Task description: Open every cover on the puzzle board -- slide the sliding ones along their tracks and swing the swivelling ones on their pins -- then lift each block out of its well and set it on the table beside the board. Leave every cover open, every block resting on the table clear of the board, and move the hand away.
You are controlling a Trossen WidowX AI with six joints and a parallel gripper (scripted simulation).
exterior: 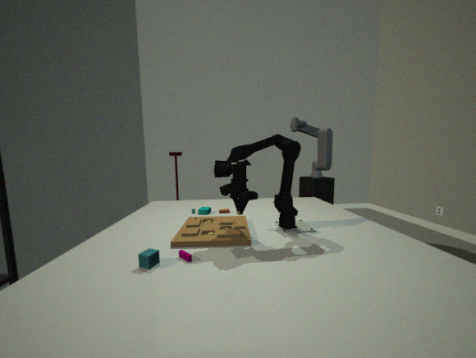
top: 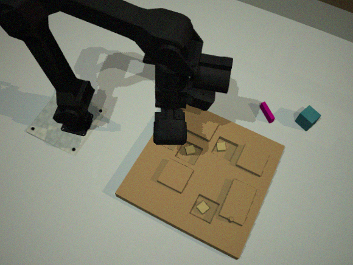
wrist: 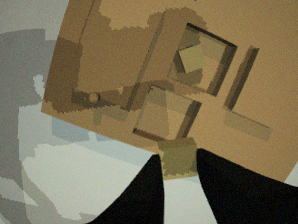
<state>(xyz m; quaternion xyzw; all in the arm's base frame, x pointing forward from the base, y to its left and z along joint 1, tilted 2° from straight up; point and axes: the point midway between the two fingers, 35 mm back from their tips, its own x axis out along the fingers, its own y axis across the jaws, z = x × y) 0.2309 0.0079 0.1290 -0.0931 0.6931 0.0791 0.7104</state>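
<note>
The tan puzzle board lies 11 cm ahead of my gripper tip, 4 cm to the right of it and 7 cm below it. Also, from my gripper tip: orange block: 34 cm to the right, 8 cm below; then teal cube: 33 cm ahead, 15 cm to the left, 7 cm below; then magenta bar: 23 cm ahead, 15 cm to the left, 8 cm below.
</note>
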